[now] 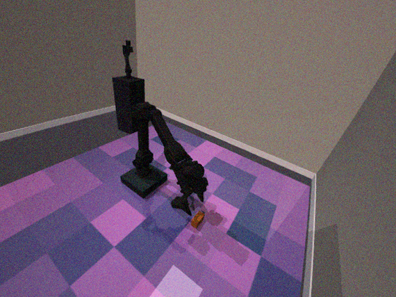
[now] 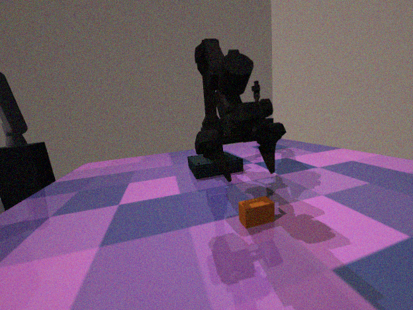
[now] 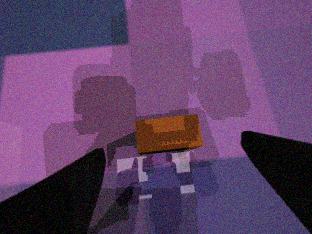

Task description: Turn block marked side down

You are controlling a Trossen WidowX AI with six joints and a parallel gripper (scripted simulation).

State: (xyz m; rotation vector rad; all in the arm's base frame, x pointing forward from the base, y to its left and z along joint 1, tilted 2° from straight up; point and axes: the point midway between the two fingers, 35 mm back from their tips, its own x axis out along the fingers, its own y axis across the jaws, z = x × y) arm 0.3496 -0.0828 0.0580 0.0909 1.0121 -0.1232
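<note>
Now: the orange block 10 mm ahead of my gripper tip and 70 mm below it.
</note>
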